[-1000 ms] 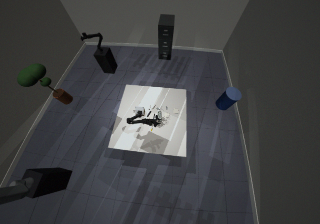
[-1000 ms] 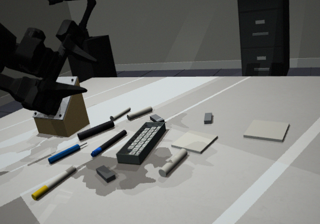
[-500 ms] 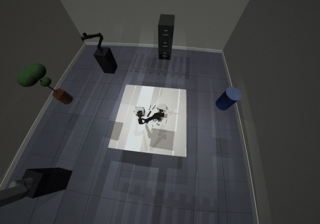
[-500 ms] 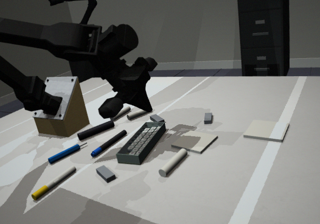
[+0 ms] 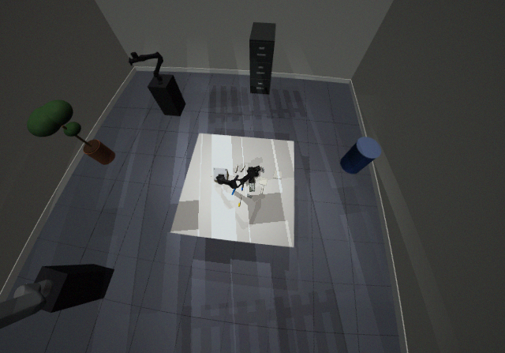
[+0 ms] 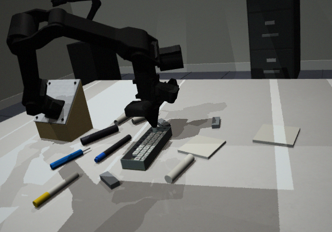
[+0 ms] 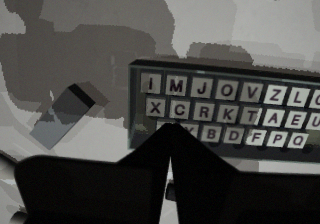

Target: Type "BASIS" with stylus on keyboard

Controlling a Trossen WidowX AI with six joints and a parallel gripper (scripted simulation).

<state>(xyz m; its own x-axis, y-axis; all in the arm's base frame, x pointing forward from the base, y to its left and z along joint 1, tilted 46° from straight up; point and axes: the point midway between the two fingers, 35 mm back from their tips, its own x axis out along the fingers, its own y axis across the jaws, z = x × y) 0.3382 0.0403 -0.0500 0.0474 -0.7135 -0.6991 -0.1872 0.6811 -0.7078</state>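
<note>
The blue stylus is 17 cm behind my gripper tip, 15 cm to the right of it and 3 cm below it. The rest, counted from my gripper tip: blue-tipped pen: 12 cm to the right, 9 cm behind, 3 cm below; yellow-tipped pen: 30 cm to the right, 9 cm behind, 3 cm below; dark cylinder: 19 cm behind, 4 cm to the right, 3 cm below.
</note>
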